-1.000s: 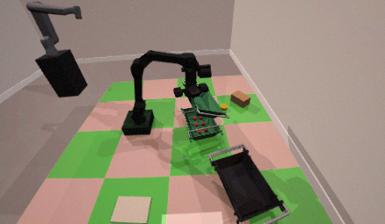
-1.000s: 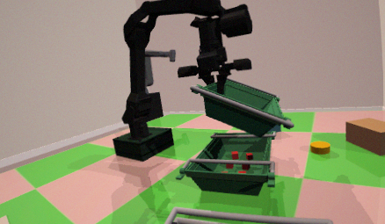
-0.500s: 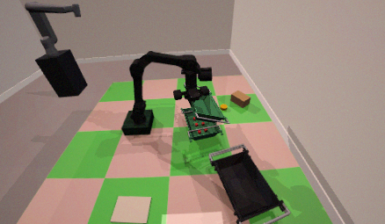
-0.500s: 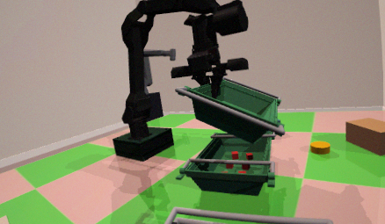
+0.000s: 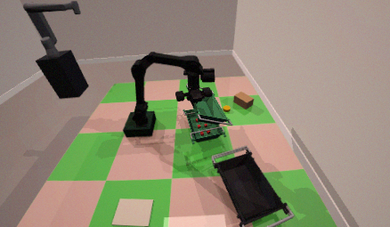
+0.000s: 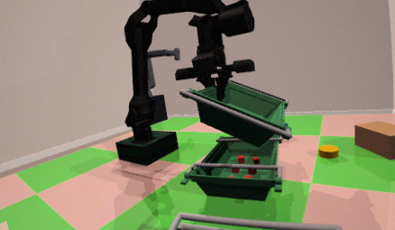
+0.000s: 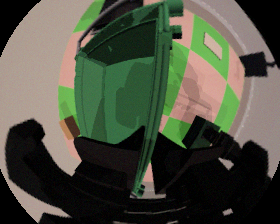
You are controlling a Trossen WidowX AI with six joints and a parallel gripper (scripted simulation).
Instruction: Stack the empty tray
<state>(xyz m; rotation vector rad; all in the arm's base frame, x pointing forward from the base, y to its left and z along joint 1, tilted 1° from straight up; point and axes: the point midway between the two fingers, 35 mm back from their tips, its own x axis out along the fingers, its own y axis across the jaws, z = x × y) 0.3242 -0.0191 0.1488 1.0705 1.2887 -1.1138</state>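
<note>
My gripper tip is 8 cm short of the green tray and 1 cm to the right of it. The rest, counted from my gripper tip: blue block: 7 cm ahead, 33 cm to the left, 16 cm below; then brown box: 37 cm ahead, 22 cm to the left, 15 cm below; then orange disc: 24 cm ahead, 16 cm to the left, 17 cm below.
</note>
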